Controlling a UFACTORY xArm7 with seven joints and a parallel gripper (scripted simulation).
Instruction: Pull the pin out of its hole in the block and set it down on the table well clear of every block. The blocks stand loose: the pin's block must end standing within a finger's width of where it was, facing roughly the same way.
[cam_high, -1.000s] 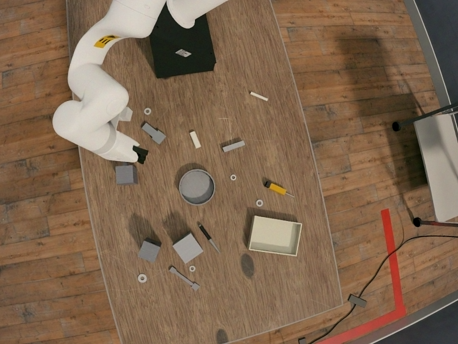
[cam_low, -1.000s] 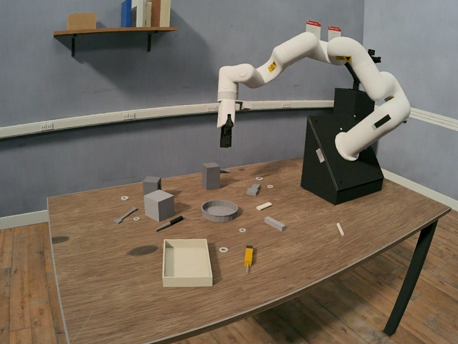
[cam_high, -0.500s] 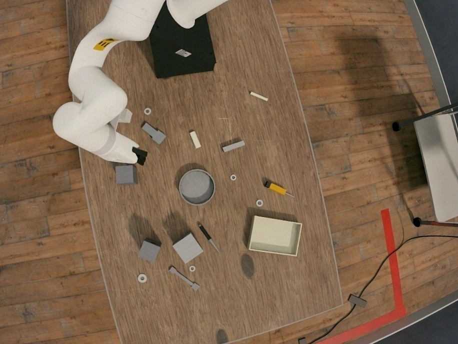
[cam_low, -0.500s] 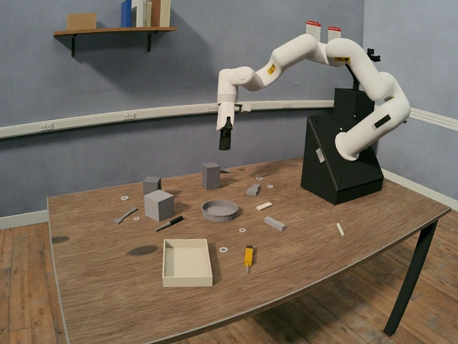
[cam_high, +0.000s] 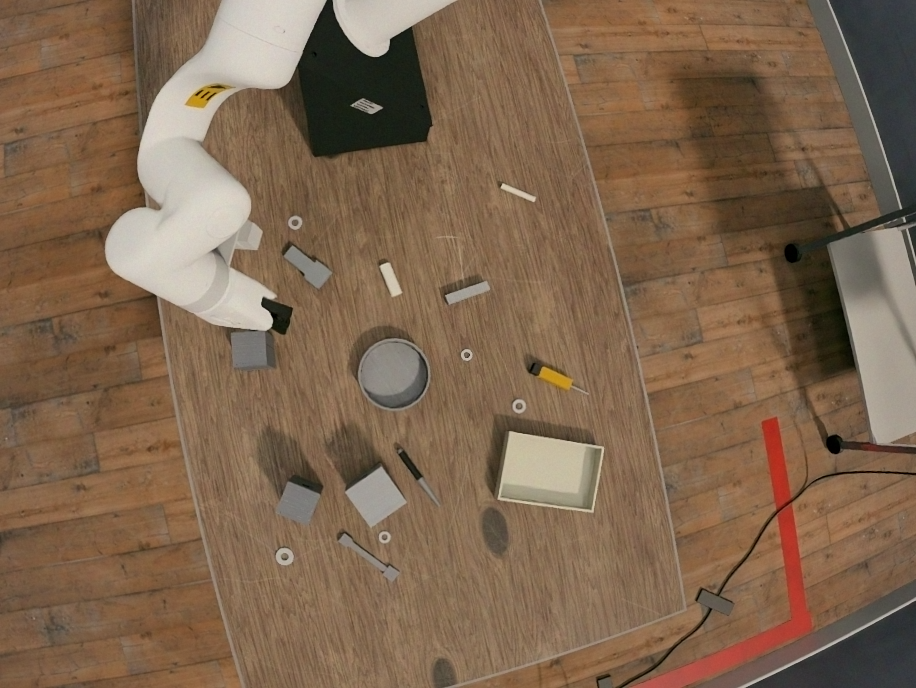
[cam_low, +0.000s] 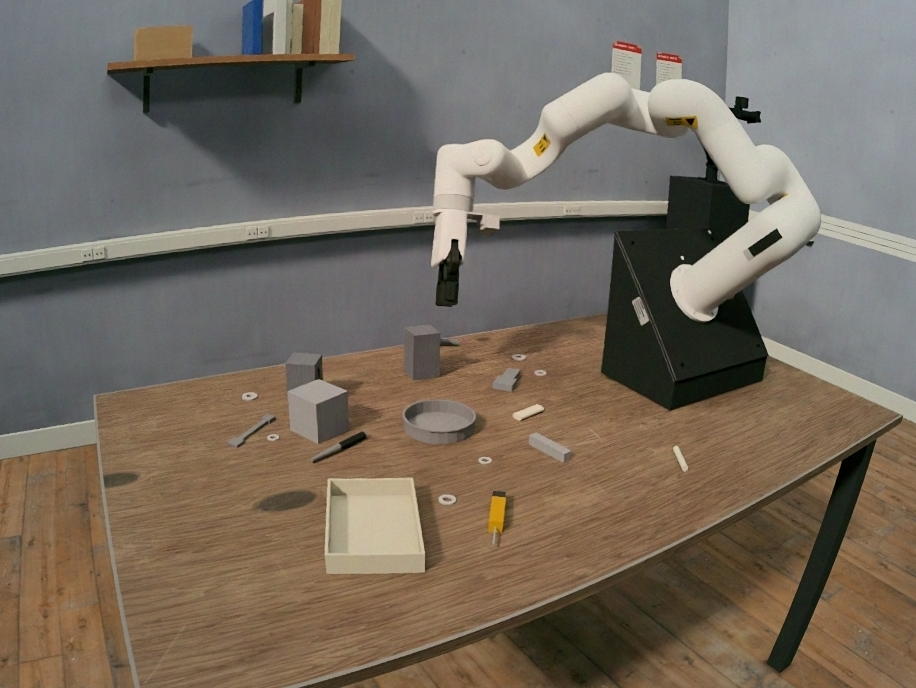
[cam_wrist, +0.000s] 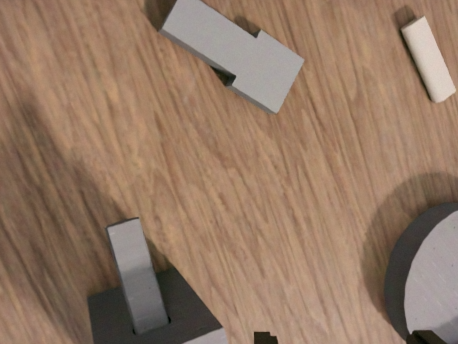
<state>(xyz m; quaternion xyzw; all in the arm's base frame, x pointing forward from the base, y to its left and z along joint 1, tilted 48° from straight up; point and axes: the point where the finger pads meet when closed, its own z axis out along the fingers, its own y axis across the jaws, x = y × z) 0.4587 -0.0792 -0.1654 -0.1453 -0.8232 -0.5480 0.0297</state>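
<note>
My hand is 110 mm above the grey pin, 40 mm to the left of it and 10 mm past it. The rest, counted from my hand: tall grey block (110 mm below, 40 mm to the right, 20 mm ahead); round grey dish (180 mm to the left, 160 mm below, 90 mm ahead); white cylinder (190 mm to the left, 160 mm below, 70 mm behind).
</note>
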